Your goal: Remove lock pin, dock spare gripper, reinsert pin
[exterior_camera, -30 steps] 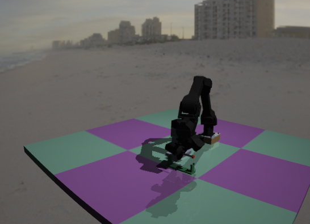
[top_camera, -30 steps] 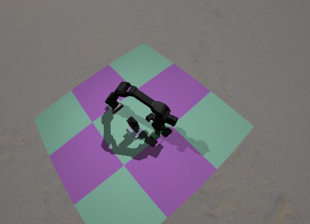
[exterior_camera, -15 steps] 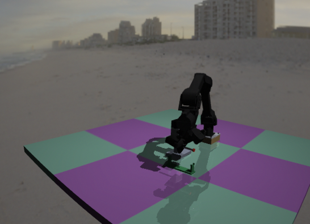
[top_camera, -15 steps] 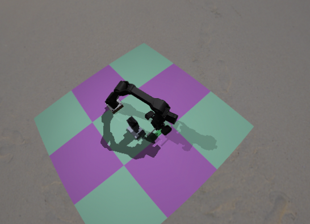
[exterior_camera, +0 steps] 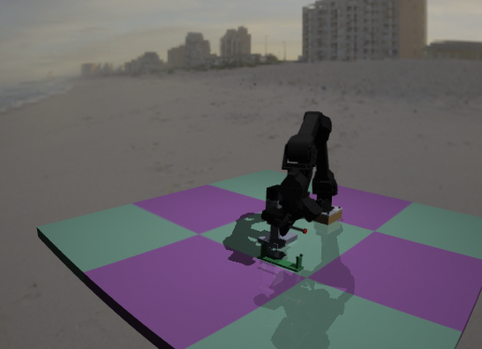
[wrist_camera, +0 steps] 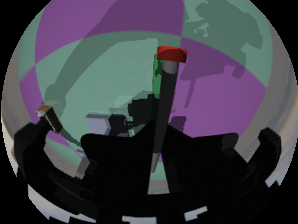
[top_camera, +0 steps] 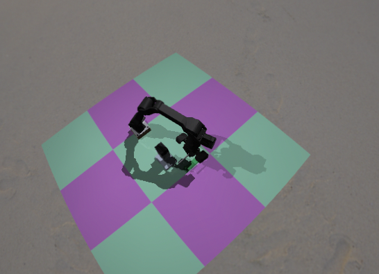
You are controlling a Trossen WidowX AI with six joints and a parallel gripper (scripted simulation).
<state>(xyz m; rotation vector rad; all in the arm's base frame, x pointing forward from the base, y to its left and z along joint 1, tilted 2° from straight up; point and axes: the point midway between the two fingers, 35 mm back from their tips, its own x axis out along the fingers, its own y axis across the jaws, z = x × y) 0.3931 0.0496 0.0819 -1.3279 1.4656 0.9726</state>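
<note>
The green cradle is 60 mm below my gripper tip, 10 mm to the left of it and 10 mm ahead of it. The rest, counted from my gripper tip: spare gripper 110 mm behind, 80 mm to the right, 50 mm above; then grey mount 120 mm behind, 80 mm to the right, 30 mm below.
</note>
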